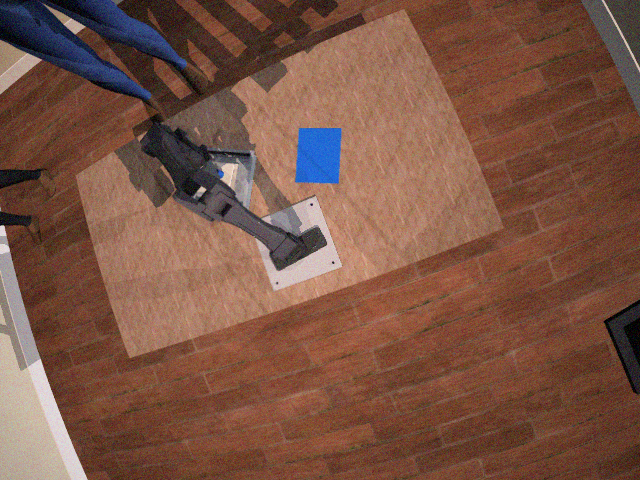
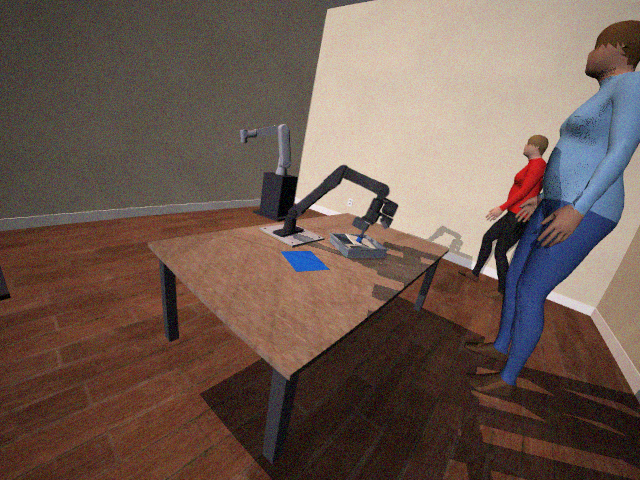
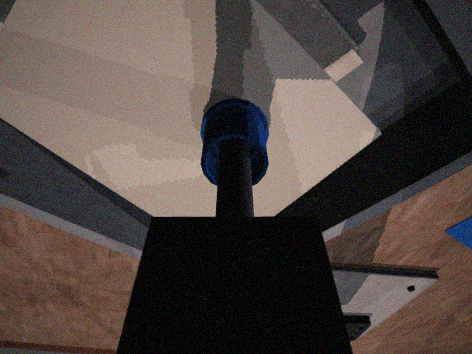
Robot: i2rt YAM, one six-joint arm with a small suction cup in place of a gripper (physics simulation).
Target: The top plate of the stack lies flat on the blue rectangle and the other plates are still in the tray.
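Where they show: end effector, tool point: [image 1: 222,176] [image 2: 357,243] [image 3: 234,119]; arm's base, origin of the base link: [image 1: 298,249] [image 2: 288,231].
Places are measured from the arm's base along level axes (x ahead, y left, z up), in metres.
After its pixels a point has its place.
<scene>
My suction cup [image 1: 220,174] [image 2: 359,238] [image 3: 234,140] @(x 0.360, y 0.115, z 0.031 m) is blue and sits on the cream top plate [image 1: 230,174] @(x 0.340, y 0.079, z 0.048 m) [image 3: 322,133] @(x 0.365, y 0.078, z 0.043 m). The plate clings to it and hangs just above the grey tray [image 1: 245,164] @(x 0.367, y 0.030, z -0.009 m) [image 2: 351,250] @(x 0.381, y -0.006, z 0.027 m) [image 3: 94,211] @(x 0.274, y 0.194, z 0.024 m) at the table's left side. A sliver of another cream plate [image 3: 343,64] @(x 0.377, y 0.061, z 0.002 m) shows beyond the top plate's edge. The rest of the stack is hidden under the arm and the held plate. The blue rectangle [image 1: 318,154] @(x 0.258, y -0.219, z -0.012 m) [image 2: 304,261] @(x 0.264, y -0.228, z -0.012 m) lies flat on the table, to the right of the tray, with nothing on it.
The arm's white base plate [image 1: 313,271] @(x -0.092, y -0.012, z 0.002 m) [image 2: 290,237] @(x 0.060, y -0.062, z -0.001 m) is below the blue rectangle. A second grey arm on a black pedestal [image 2: 277,190] stands behind the table. A person in red [image 2: 525,190] and one in blue [image 2: 528,286] stand beyond the tray side.
</scene>
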